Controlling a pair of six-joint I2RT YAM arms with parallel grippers.
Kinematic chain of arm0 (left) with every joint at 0, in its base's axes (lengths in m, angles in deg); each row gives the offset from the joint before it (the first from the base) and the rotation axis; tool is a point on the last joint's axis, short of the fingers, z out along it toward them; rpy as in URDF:
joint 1: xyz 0 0 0.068 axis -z
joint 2: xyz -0.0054 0.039 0.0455 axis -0.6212 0.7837 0
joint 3: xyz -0.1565 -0.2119 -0.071 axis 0.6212 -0.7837 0
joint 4: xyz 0.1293 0.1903 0.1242 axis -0.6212 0.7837 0
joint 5: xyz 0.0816 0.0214 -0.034 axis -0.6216 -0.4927 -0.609
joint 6: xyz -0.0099 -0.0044 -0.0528 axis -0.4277 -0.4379 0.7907
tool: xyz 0 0 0 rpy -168.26 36.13 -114.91
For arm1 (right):
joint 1: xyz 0 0 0.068 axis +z
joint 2: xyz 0.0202 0.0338 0.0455 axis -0.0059 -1 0
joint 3: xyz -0.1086 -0.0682 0.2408 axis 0.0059 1 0
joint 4: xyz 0.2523 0.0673 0.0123 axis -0.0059 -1 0
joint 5: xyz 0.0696 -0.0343 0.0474 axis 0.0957 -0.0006 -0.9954
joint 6: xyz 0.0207 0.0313 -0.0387 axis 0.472 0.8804 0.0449
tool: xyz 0 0 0 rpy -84.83 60.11 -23.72
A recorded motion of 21 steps. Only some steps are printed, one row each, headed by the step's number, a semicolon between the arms.
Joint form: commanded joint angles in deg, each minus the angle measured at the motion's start. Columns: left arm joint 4, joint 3, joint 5, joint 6, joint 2, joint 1; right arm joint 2, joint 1, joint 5, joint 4, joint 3, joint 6.
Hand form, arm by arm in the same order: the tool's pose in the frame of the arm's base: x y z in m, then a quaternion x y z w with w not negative. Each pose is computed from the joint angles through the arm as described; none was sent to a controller.
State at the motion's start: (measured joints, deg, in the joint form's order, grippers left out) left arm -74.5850 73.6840 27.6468 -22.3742 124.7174 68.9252; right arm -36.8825 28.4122 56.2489 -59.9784 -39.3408 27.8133
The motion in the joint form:
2: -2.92 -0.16 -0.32 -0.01 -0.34 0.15; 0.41 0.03 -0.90 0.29 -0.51 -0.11
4: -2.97 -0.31 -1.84 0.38 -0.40 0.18; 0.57 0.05 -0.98 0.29 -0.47 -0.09
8: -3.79 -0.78 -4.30 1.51 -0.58 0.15; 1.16 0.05 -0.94 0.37 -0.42 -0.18
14: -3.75 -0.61 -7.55 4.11 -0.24 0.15; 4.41 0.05 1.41 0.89 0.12 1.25
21: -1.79 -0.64 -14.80 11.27 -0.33 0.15; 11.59 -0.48 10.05 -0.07 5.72 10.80
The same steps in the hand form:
2: 0.3679 -0.2344 0.2251 0.32830 0.77003 -0.29557 0.46034; 0.3474 0.1901 0.3138 -0.22532 0.91334 0.14196 0.30805
4: 0.3681 -0.2338 0.2246 0.31980 0.77519 -0.28692 0.46313; 0.3467 0.1900 0.3146 -0.22552 0.91289 0.14294 0.30876
8: 0.3687 -0.2322 0.2244 0.30192 0.78186 -0.27528 0.47091; 0.3450 0.1891 0.3183 -0.22601 0.91091 0.14363 0.31390
14: 0.3710 -0.2313 0.2226 0.27043 0.79658 -0.26356 0.47209; 0.3353 0.1822 0.3367 -0.20689 0.90605 0.13608 0.34316
21: 0.3724 -0.2270 0.2193 0.18867 0.83212 -0.23958 0.46322; 0.3099 0.1589 0.3470 -0.09855 0.92214 0.09889 0.36077

